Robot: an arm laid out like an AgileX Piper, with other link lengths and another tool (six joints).
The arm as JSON. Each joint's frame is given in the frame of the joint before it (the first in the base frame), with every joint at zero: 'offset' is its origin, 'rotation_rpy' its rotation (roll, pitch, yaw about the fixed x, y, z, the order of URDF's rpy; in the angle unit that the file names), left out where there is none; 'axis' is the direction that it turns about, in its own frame. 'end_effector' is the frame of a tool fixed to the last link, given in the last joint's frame.
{
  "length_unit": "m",
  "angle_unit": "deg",
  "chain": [
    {
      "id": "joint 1",
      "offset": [
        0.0,
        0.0,
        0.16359
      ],
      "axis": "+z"
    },
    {
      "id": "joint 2",
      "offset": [
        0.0,
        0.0,
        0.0
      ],
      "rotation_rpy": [
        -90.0,
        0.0,
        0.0
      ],
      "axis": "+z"
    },
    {
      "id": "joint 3",
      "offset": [
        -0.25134,
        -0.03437,
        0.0
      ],
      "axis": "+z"
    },
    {
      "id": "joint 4",
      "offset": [
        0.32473,
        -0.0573,
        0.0
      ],
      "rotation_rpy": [
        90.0,
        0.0,
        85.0
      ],
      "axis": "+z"
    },
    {
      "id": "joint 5",
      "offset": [
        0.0,
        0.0,
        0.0
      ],
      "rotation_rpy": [
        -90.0,
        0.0,
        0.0
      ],
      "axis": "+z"
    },
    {
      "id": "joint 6",
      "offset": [
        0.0,
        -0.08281,
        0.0
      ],
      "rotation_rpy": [
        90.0,
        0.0,
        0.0
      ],
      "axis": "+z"
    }
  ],
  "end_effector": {
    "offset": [
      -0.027,
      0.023,
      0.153
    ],
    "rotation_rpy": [
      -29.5,
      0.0,
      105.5
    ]
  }
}
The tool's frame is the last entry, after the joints.
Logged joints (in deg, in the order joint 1, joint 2, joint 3, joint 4, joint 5, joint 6), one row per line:
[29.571, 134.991, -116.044, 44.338, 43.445, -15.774]
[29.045, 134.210, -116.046, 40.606, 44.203, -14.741]
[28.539, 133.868, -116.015, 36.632, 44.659, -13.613]
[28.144, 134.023, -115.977, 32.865, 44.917, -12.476]
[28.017, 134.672, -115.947, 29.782, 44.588, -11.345]
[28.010, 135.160, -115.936, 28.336, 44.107, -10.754]
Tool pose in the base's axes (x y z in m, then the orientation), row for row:
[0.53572, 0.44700, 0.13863, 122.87, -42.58, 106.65]
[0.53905, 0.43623, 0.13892, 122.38, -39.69, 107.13]
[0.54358, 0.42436, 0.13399, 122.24, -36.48, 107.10]
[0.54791, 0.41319, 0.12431, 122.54, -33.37, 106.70]
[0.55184, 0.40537, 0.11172, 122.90, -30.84, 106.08]
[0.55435, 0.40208, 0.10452, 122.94, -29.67, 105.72]
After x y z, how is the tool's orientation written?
As angles about the fixed x, y, z axes (roll, pitch, yaw), in degrees.
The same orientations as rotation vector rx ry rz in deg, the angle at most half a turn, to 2 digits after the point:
[112.30, 98.83, 97.96]
[109.72, 99.97, 95.63]
[107.29, 100.92, 92.68]
[105.35, 101.80, 89.44]
[104.01, 102.23, 86.62]
[103.39, 102.19, 85.37]

